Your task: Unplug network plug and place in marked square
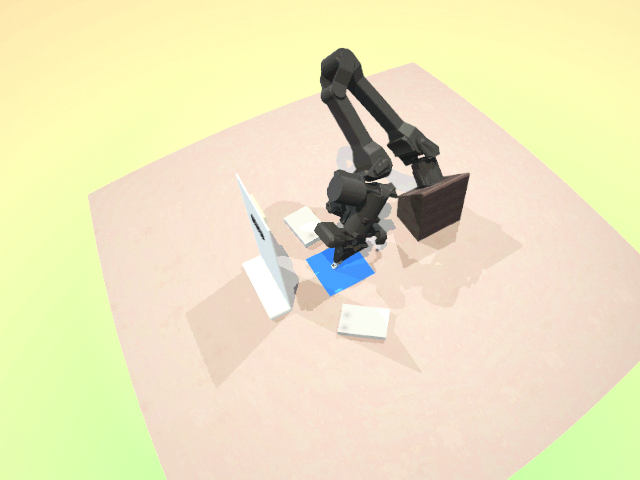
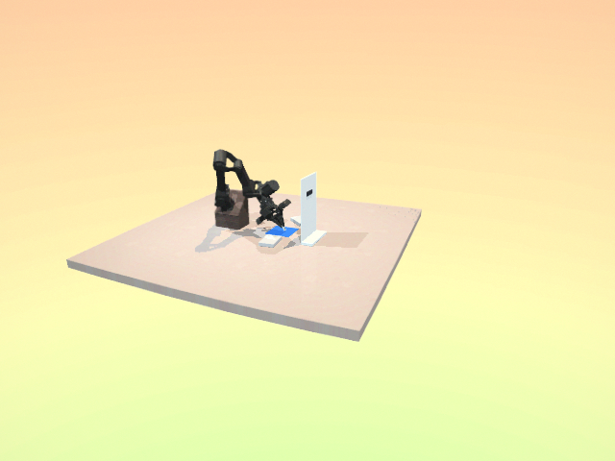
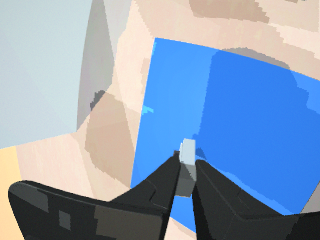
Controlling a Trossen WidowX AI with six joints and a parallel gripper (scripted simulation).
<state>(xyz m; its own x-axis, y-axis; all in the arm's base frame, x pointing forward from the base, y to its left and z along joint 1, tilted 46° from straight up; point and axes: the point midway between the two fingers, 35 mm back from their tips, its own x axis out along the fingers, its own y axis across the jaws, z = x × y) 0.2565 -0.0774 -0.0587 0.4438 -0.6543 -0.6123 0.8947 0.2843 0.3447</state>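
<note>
Now: the network plug right at my gripper tip. Also, from my gripper tip: blue marked square 20 mm below, 10 mm behind; upright panel 150 mm ahead, 110 mm above, 60 mm to the right.
</note>
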